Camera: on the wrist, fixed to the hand. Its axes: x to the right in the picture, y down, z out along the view.
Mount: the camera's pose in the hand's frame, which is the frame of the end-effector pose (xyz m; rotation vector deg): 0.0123 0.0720 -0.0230 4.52 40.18 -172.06
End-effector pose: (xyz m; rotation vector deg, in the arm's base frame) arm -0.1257 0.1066 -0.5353 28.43 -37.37 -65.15
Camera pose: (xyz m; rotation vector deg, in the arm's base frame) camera -0.0586 0.1210 -0.5013 -62.60 -53.58 100.16
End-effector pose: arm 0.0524 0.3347 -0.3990 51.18 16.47 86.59
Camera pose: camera -0.0147 0.3410 -0.3626 -32.25 71.51 -66.98
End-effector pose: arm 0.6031 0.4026 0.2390 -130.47 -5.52 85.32
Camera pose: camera 0.6168 0.3335 0.2091 -14.32 -99.61 -50.37
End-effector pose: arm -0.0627 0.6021 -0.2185 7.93 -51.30 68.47
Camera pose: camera -0.1105 0.6525 -0.2507 38.29 30.04 -87.82
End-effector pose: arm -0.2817 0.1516 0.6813 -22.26 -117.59 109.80
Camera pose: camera -0.2845 0.1826 0.6113 66.42 -12.23 -17.35
